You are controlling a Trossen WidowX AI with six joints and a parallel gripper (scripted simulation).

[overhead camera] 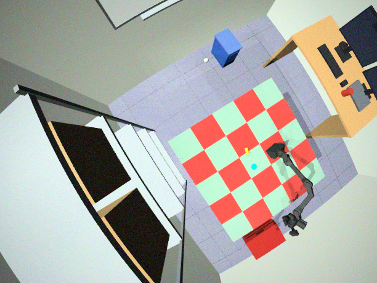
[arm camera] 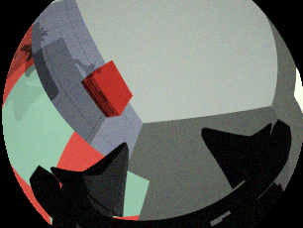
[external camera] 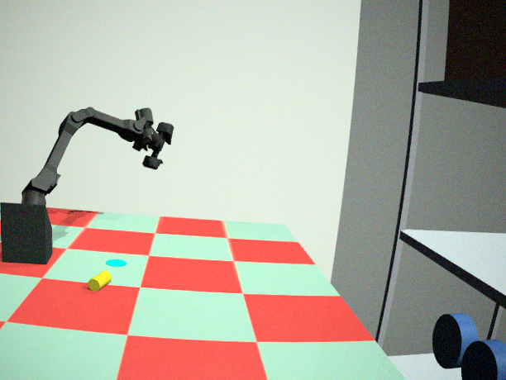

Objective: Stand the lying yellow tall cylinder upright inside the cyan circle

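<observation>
The yellow tall cylinder is 240 mm behind my gripper tip, 760 mm to the right of it and 240 mm below it. From my gripper tip the other things lie so: cyan circle (200 mm behind, 580 mm to the right, 260 mm below).
</observation>
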